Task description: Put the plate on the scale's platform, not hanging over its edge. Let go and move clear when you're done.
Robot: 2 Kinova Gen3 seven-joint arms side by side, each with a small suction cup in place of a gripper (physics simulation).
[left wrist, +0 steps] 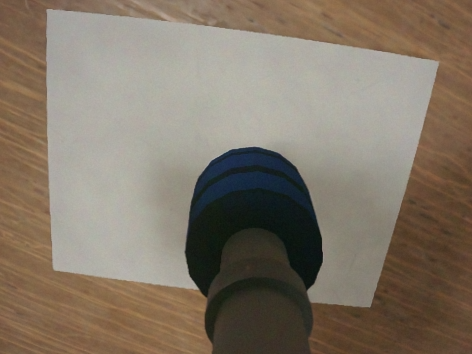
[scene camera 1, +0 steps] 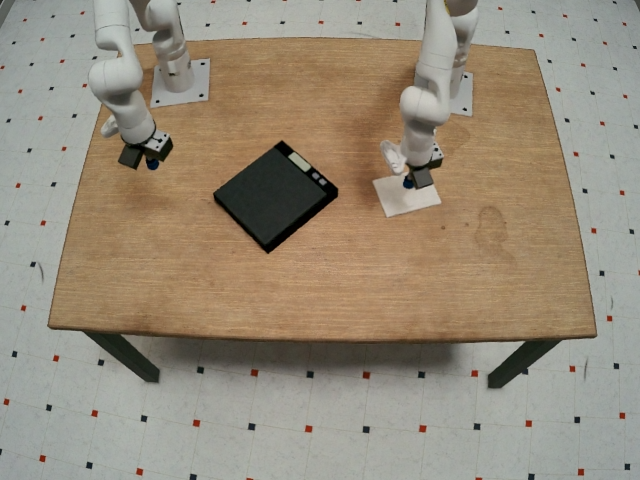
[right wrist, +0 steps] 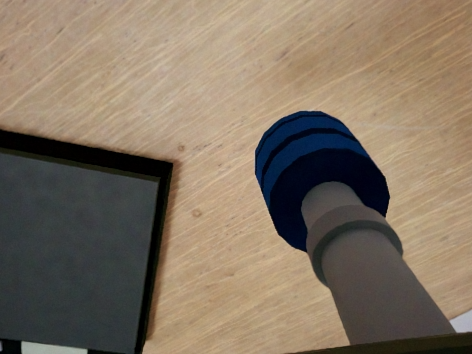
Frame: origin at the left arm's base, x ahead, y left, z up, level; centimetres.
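Where they show: left hand at its tool point: point(left wrist: 250, 203) point(scene camera 1: 408, 184); right hand at its tool point: point(scene camera 1: 153, 165) point(right wrist: 305, 161); right arm's base at its link origin: point(scene camera 1: 180, 82).
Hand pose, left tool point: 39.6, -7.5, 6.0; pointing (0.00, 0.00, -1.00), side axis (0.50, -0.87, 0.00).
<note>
After its pixels a point has its place, as x, y, z.
The white, flat plate point(scene camera 1: 390, 204) @(42.9, -11.2, 0.6) point(left wrist: 115, 110) @(38.1, -2.3, 0.6) lies on the table to the right of the scale. The scale point(scene camera 1: 326, 189) @(43.5, -27.4, 3.8) point(right wrist: 100, 159) @(52.6, -50.7, 2.2) is black, stands turned at an angle near the middle of the table, and has a dark grey, bare platform point(scene camera 1: 268, 196) @(48.3, -41.0, 4.5) point(right wrist: 75, 250) @(46.6, -45.2, 4.5). My left gripper point(scene camera 1: 408, 183) point(left wrist: 254, 160), a blue suction cup, is open and hangs just over the plate, hiding part of it; the small gap is hard to judge. My right gripper point(scene camera 1: 151, 164) point(right wrist: 310, 125) is open and empty, above the table to the left of the scale.
The scale's pale display point(scene camera 1: 299, 161) @(36.5, -35.6, 4.0) and small buttons face the upper right. The arms' white base plates point(scene camera 1: 201, 82) @(9.9, -71.5, 0.1) point(scene camera 1: 467, 93) @(0.1, 7.4, 0.1) are at the back of the table point(scene camera 1: 320, 289) @(68.3, -24.4, 0.0). The table's front edge lies well below the scale in the picture.
</note>
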